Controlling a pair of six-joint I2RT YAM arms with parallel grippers.
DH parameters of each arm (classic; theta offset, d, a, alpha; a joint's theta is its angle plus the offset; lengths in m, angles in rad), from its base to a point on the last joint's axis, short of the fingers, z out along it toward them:
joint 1: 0 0.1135 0.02 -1.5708
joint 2: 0 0 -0.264 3.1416
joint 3: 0.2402 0 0.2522 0
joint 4: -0.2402 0 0.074 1.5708
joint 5: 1.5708 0 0 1.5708
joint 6: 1.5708 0.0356 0 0
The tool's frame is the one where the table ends.
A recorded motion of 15 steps. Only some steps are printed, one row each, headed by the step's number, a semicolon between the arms.
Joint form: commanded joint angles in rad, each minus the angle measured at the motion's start. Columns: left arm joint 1, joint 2, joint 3, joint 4, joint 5, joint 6; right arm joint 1, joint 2, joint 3, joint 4, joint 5, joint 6.
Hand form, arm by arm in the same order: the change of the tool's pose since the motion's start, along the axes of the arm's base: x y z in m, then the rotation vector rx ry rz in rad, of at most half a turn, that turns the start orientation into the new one. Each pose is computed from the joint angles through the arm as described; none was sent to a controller.
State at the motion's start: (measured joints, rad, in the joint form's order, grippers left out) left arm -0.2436 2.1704 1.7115 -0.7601 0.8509 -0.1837; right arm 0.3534 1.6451 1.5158 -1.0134 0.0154 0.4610
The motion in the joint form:
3: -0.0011 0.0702 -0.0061 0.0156 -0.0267 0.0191; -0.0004 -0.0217 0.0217 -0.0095 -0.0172 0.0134
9: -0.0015 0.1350 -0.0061 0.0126 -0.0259 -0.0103; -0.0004 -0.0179 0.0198 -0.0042 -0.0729 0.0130
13: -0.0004 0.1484 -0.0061 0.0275 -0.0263 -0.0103; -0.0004 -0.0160 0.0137 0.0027 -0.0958 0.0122
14: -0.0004 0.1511 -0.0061 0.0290 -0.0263 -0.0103; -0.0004 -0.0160 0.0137 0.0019 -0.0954 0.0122
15: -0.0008 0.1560 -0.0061 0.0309 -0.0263 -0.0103; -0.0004 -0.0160 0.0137 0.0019 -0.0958 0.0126
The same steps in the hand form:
3: 0.0045 -0.0010 -0.0321 0.0397 0.0380 -0.0048; -0.0037 -0.0009 0.0128 0.0317 -0.0245 -0.0051
9: 0.0058 -0.0015 -0.0603 0.0552 0.1266 0.0125; -0.0033 0.0014 0.0114 0.0785 -0.0065 0.0192
13: 0.0074 -0.0014 -0.0659 0.0551 0.1250 0.0137; -0.0030 0.0024 0.0093 0.0971 0.0017 0.0298
14: 0.0076 -0.0014 -0.0670 0.0554 0.1262 0.0137; -0.0031 0.0023 0.0093 0.0965 0.0024 0.0296
15: 0.0077 -0.0016 -0.0691 0.0562 0.1291 0.0132; -0.0031 0.0024 0.0093 0.0970 0.0026 0.0294

